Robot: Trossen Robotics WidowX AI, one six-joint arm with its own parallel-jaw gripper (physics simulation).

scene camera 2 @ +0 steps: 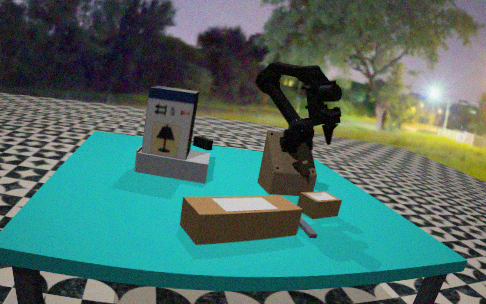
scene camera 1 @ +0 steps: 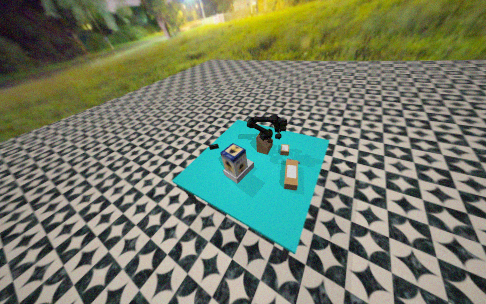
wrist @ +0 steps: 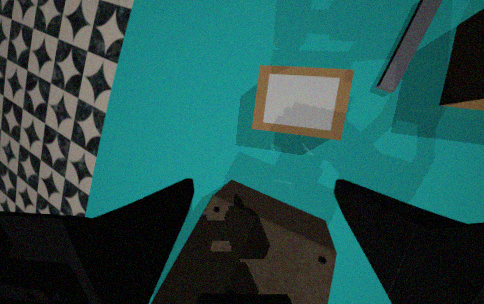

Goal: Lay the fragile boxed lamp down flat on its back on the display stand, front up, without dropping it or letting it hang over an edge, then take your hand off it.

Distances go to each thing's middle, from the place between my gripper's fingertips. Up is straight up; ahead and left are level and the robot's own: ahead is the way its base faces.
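Counting from my hand, I find the boxed lamp (scene camera 2: 170, 116) 480 mm ahead, 290 mm to the right and 20 mm below. The grey display stand (scene camera 2: 194, 168) is 280 mm to the right of my hand and 450 mm ahead of it, and it sits 170 mm below it.
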